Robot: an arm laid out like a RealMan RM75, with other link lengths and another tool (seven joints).
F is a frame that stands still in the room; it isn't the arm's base.
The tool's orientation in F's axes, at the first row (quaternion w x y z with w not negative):
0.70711, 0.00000, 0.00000, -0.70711
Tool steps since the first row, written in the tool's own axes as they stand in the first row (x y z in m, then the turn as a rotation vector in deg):
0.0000, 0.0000, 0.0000, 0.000, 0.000, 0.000
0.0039, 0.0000, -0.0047, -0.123, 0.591, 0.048
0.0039, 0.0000, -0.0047, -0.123, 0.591, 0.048
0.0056, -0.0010, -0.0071, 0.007, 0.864, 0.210
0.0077, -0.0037, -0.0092, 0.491, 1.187, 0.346
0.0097, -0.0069, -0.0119, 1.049, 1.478, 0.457
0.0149, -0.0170, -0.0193, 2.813, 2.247, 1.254
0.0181, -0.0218, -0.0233, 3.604, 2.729, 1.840
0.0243, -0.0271, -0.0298, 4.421, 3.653, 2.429
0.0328, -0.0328, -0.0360, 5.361, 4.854, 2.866
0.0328, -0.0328, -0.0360, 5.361, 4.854, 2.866
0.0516, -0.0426, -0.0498, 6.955, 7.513, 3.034
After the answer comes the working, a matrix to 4 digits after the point.
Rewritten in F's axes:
0.0000, 0.0000, 0.0000, 0.000, 0.000, 0.000
0.0000, -0.0039, -0.0047, 0.591, 0.123, 0.048
0.0000, -0.0039, -0.0047, 0.591, 0.123, 0.048
-0.0010, -0.0056, -0.0071, 0.864, -0.007, 0.210
-0.0037, -0.0077, -0.0092, 1.187, -0.491, 0.346
-0.0069, -0.0097, -0.0119, 1.478, -1.049, 0.457
-0.0170, -0.0149, -0.0193, 2.247, -2.813, 1.254
-0.0218, -0.0181, -0.0233, 2.729, -3.604, 1.840
-0.0271, -0.0243, -0.0298, 3.653, -4.421, 2.429
-0.0328, -0.0328, -0.0360, 4.854, -5.361, 2.866
-0.0328, -0.0328, -0.0360, 4.854, -5.361, 2.866
-0.0426, -0.0516, -0.0498, 7.513, -6.955, 3.034

The tool's axes in the first row as the columns of a matrix, in F's axes (rounded; the answer above uses it unrounded):
0.0000, 1.0000, 0.0000
-1.0000, 0.0000, 0.0000
0.0000, 0.0000, 1.0000

